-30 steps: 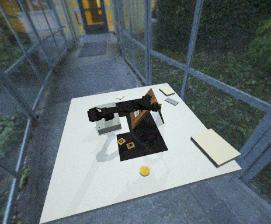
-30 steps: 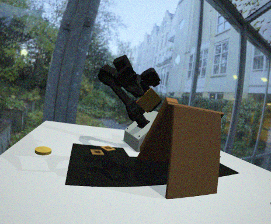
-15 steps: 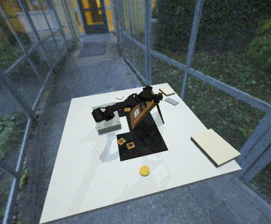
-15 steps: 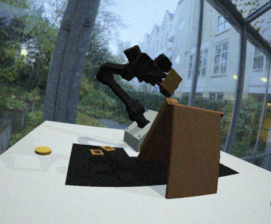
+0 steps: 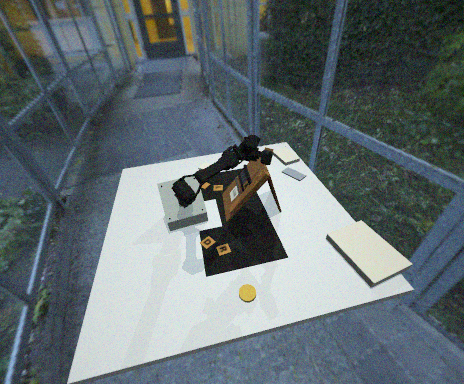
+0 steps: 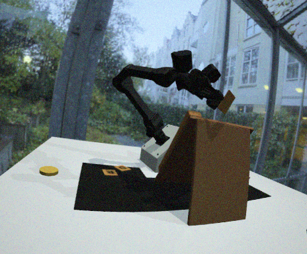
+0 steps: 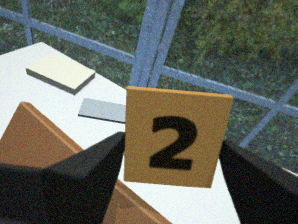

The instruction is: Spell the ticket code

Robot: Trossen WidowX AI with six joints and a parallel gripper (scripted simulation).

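Now: gripper tip 170 mm past the white ticket, 70 mm to the right of it and 250 mm above it. Round my gripper tip: orange tile marked l: 220 mm behind, 250 mm to the left, 330 mm below; black mat: 240 mm behind, 40 mm to the left, 330 mm below; orange tile marked 2: right at my gripper tip.
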